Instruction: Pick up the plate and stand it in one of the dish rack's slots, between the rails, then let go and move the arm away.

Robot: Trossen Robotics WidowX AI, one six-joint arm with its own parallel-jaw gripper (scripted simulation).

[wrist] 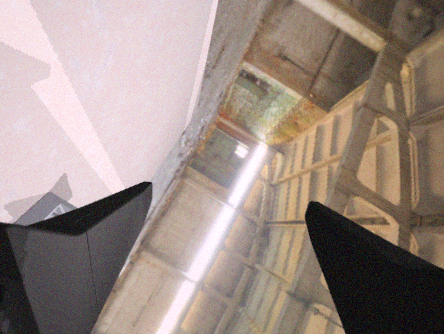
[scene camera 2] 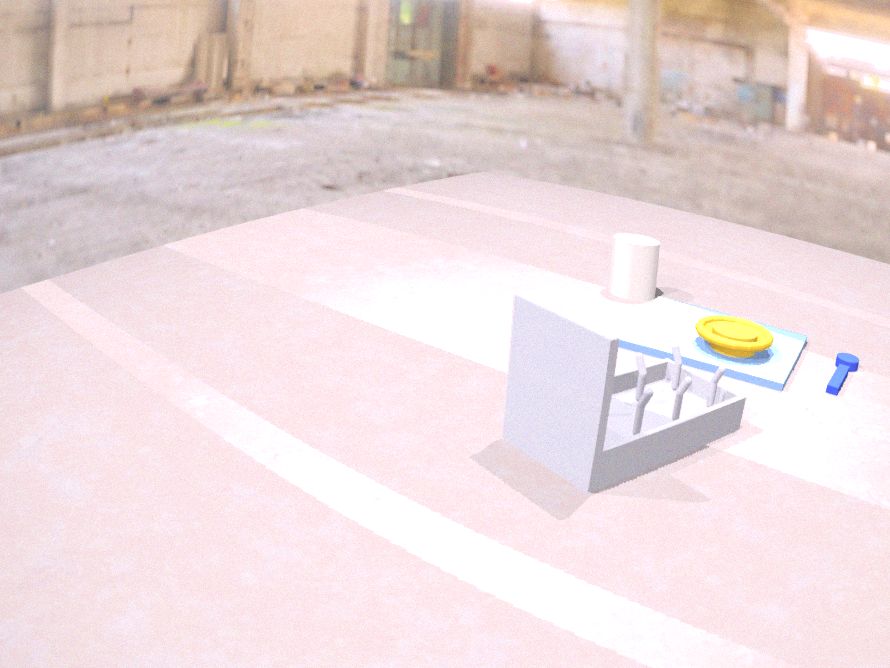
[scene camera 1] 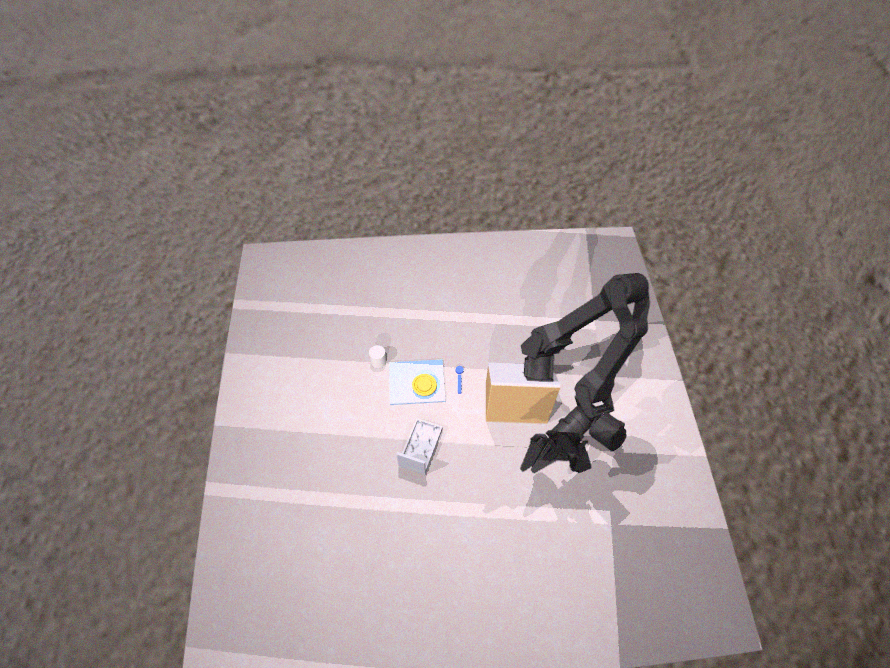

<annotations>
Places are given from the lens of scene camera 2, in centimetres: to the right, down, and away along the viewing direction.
dish rack (scene camera 2: 565,406): 6, 4, 40
yellow plate (scene camera 2: 732,336): 21, 0, 57
The marked spots on the yellow plate and the dish rack are 23 cm apart.
</annotations>
